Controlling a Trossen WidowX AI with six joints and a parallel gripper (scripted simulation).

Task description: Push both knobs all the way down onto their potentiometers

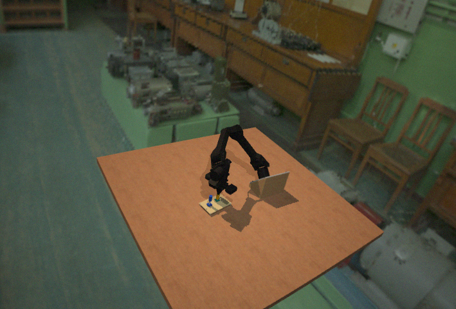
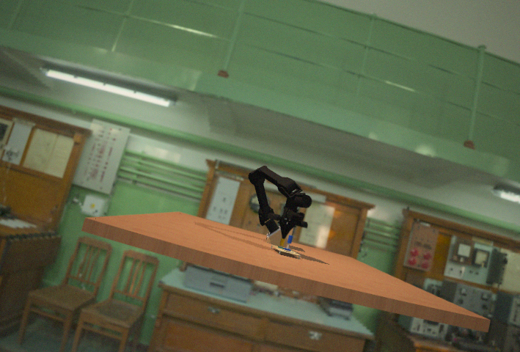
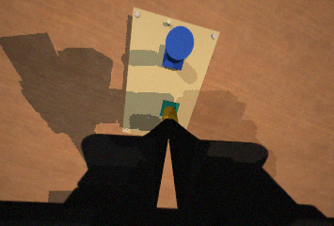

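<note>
My gripper tip is now 20 mm above the yellow knob. From my gripper tip the other things lie so: blue knob: 60 mm ahead, 20 mm to the left, 10 mm above.
</note>
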